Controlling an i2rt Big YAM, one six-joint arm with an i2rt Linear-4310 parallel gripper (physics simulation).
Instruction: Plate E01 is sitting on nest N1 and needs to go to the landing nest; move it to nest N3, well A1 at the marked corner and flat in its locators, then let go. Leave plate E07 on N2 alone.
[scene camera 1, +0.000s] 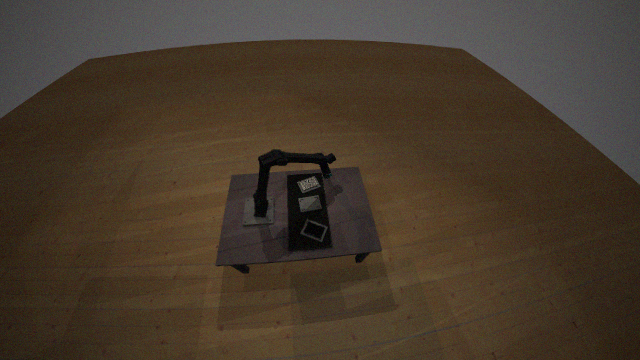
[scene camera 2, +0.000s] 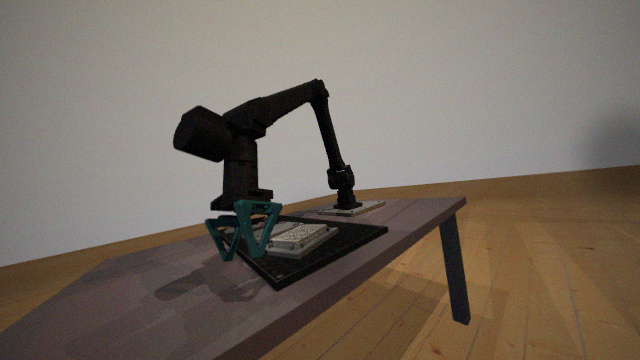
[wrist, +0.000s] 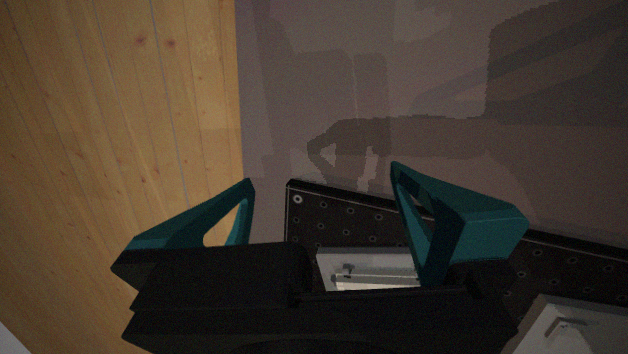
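Note:
A pale plate with a grid of wells (scene camera 1: 309, 184) (scene camera 2: 300, 233) sits on a light nest at the far end of the black board (scene camera 1: 295, 242) (scene camera 2: 362, 231) (wrist: 310, 212). Part of that nest (wrist: 367, 256) shows in the wrist view, below the fingers. A plain light-grey piece (scene camera 1: 310, 204) lies in the middle; whether it is a plate or a bare nest is unclear. A pale rectangular frame with a dark inside (scene camera 1: 311, 237) lies turned at the near end. Labels and well A1 are unreadable. My gripper (scene camera 1: 327, 176) (scene camera 2: 243, 257) (wrist: 318, 177) is open and empty, above and beside the board's far end.
The arm's base plate (scene camera 1: 248, 218) (scene camera 2: 372, 206) is fixed to the purple-grey table (scene camera 1: 357, 220) (scene camera 2: 125, 320), across the board from the gripper. The board's raised edge passes under the fingers in the wrist view. The table's edge and wooden floor (wrist: 115, 100) show at its left.

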